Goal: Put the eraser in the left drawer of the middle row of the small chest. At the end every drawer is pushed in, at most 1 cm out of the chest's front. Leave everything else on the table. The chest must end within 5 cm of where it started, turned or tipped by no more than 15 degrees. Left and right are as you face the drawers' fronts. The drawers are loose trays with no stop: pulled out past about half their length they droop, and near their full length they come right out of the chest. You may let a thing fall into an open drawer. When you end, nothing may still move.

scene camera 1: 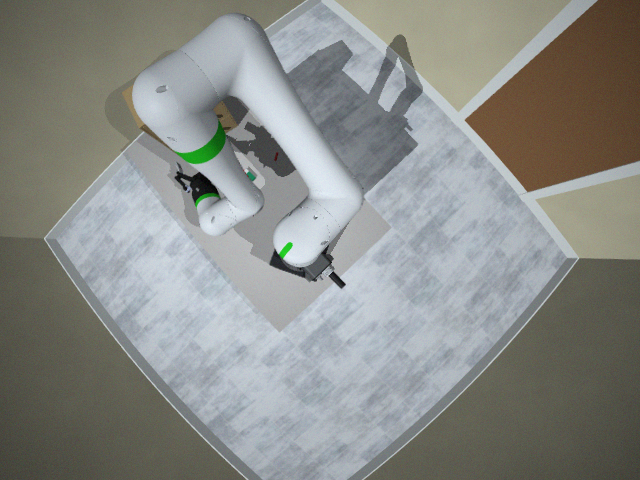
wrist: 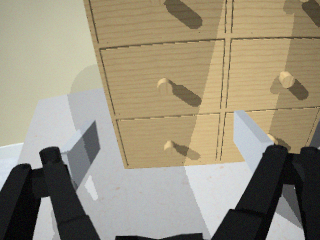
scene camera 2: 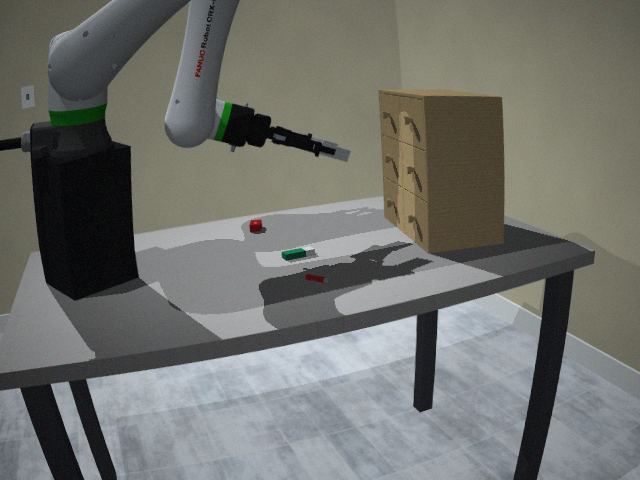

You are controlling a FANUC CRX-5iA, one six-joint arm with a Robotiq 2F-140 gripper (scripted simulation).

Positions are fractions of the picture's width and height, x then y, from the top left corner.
Scene:
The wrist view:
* my gripper: 0.52, 0.54
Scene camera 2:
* my gripper: 0.54, 0.32
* wooden chest: 0.73, 0.29

